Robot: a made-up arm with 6 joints. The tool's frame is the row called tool.
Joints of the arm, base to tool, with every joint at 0 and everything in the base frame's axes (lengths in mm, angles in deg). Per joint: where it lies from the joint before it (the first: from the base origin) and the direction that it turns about. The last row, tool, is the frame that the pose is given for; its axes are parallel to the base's.
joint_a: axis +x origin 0 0 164.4
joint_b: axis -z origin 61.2 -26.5 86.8
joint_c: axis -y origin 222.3 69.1 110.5
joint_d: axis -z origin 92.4 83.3 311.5
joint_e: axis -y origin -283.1 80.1 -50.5
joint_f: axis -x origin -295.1 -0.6 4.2
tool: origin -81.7 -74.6 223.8
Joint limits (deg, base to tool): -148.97..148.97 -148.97..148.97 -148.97..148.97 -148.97..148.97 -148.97..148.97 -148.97..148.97
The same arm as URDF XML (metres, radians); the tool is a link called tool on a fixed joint. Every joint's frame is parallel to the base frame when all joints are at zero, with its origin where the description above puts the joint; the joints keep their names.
<robot name="arm">
<link name="base"/>
<link name="link1"/>
<link name="link2"/>
<link name="link3"/>
<link name="link4"/>
<link name="link5"/>
<link name="link6"/>
<link name="tool"/>
<joint name="joint_a" type="revolute"><parent link="base"/><child link="link1"/><origin xyz="0 0 0.1644"/><axis xyz="1 0 0"/><limit lower="-2.6" upper="2.6"/></joint>
<joint name="joint_b" type="revolute"><parent link="link1"/><child link="link2"/><origin xyz="0.0612 -0.0265 0.0868"/><axis xyz="0 0 -1"/><limit lower="-2.6" upper="2.6"/></joint>
<joint name="joint_c" type="revolute"><parent link="link2"/><child link="link3"/><origin xyz="0.2223 0.0691 0.1105"/><axis xyz="0 -1 0"/><limit lower="-2.6" upper="2.6"/></joint>
<joint name="joint_d" type="revolute"><parent link="link3"/><child link="link4"/><origin xyz="0.0924 0.0833 0.3115"/><axis xyz="0 0 -1"/><limit lower="-2.6" upper="2.6"/></joint>
<joint name="joint_e" type="revolute"><parent link="link4"/><child link="link5"/><origin xyz="-0.2831 0.0801 -0.0505"/><axis xyz="0 -1 0"/><limit lower="-2.6" upper="2.6"/></joint>
<joint name="joint_f" type="revolute"><parent link="link5"/><child link="link6"/><origin xyz="-0.2951 -0.0006 0.0042"/><axis xyz="-1 0 0"/><limit lower="-2.6" upper="2.6"/></joint>
<joint name="tool_joint" type="fixed"><parent link="link6"/><child link="tool"/><origin xyz="-0.0817 -0.0746 0.2238"/></joint>
</robot>

